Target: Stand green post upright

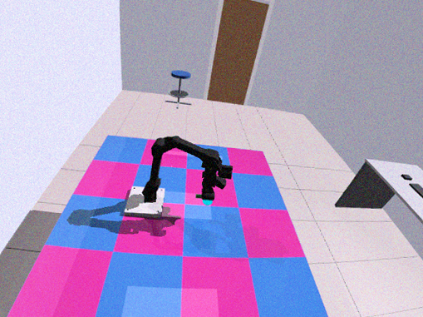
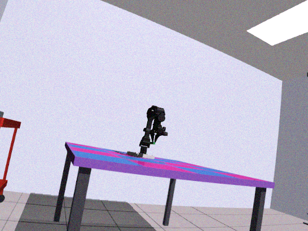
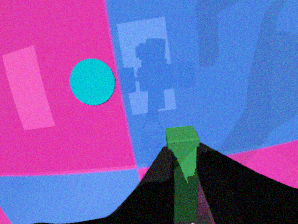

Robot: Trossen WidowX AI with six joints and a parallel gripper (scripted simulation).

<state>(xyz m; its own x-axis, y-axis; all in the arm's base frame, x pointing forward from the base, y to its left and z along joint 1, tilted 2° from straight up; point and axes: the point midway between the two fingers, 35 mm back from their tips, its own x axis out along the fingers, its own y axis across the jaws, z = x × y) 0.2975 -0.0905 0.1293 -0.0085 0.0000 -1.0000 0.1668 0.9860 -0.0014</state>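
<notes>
Right now my gripper tip is 20 mm past the green post. Round my gripper tip: cyan circle: 130 mm below, 80 mm to the left, 40 mm ahead.
</notes>
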